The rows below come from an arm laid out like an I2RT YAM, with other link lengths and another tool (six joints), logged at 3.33 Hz.
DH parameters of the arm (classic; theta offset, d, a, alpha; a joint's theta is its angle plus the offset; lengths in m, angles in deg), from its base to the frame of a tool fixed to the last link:
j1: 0 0.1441 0.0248 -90
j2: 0 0 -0.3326 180
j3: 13.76 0 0.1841 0
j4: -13.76 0.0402 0.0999 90
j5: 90 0.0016 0 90
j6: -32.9 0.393 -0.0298 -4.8
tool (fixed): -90 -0.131 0 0
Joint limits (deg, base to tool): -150..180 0..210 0..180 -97..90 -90..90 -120..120
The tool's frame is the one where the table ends.
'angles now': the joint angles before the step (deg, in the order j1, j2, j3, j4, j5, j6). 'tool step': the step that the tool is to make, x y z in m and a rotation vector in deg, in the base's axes. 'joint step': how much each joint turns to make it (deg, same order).
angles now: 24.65, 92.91, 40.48, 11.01, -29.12, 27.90
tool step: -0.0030, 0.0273, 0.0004, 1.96, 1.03, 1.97
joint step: 3.22, 2.77, 0.35, 3.77, -0.50, 2.86
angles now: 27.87, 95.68, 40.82, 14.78, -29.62, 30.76
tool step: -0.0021, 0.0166, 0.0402, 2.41, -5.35, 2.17
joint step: 2.09, -3.33, 2.43, -0.15, 0.23, -0.49
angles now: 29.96, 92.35, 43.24, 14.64, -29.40, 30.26
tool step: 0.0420, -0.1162, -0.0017, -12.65, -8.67, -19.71
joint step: -4.73, -12.51, -2.97, -9.12, 20.97, -4.32
